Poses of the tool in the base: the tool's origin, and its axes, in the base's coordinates. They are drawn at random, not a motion.
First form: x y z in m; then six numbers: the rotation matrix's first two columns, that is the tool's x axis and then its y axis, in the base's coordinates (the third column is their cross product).
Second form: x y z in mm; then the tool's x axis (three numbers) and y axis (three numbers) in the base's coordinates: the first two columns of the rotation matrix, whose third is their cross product. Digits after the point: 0 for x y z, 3 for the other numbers.
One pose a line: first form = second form
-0.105, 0.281, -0.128, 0.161, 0.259, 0.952, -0.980, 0.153, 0.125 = -105, 281, -128, 0.161, 0.259, 0.952, -0.980, 0.153, 0.125
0.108, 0.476, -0.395, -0.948, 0.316, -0.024, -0.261, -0.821, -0.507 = 108, 476, -395, -0.948, 0.316, -0.024, -0.261, -0.821, -0.507
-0.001, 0.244, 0.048, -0.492, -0.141, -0.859, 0.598, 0.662, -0.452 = -1, 244, 48, -0.492, -0.141, -0.859, 0.598, 0.662, -0.452
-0.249, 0.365, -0.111, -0.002, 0.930, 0.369, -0.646, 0.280, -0.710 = -249, 365, -111, -0.002, 0.930, 0.369, -0.646, 0.280, -0.710
